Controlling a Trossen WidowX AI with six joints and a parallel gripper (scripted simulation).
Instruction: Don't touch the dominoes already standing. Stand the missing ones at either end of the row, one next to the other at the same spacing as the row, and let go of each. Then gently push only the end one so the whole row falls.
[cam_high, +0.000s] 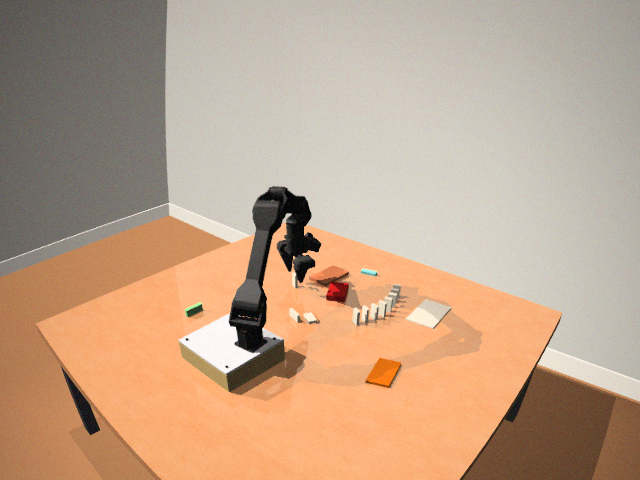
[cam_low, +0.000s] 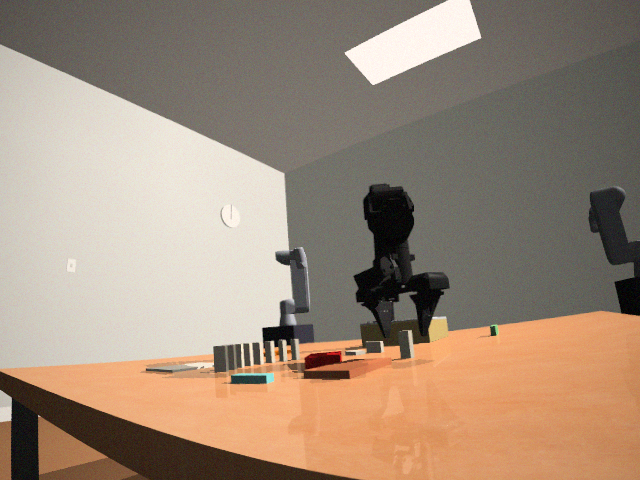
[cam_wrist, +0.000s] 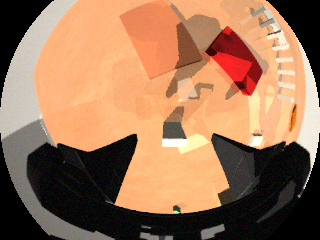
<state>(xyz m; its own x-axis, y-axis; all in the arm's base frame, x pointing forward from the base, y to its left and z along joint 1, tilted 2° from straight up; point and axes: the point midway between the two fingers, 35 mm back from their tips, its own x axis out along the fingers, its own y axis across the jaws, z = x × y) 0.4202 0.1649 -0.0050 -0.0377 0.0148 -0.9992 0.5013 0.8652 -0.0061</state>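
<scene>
Now: gripper tip 13 cm short of the brown slab, 5 cm to the left of it and 3 cm above it. Round my gripper tip: cyan block (23 cm ahead, 15 cm to the right, 3 cm below); then red block (4 cm ahead, 14 cm to the right, 3 cm below); then green block (34 cm behind, 15 cm to the left, 3 cm below).
</scene>
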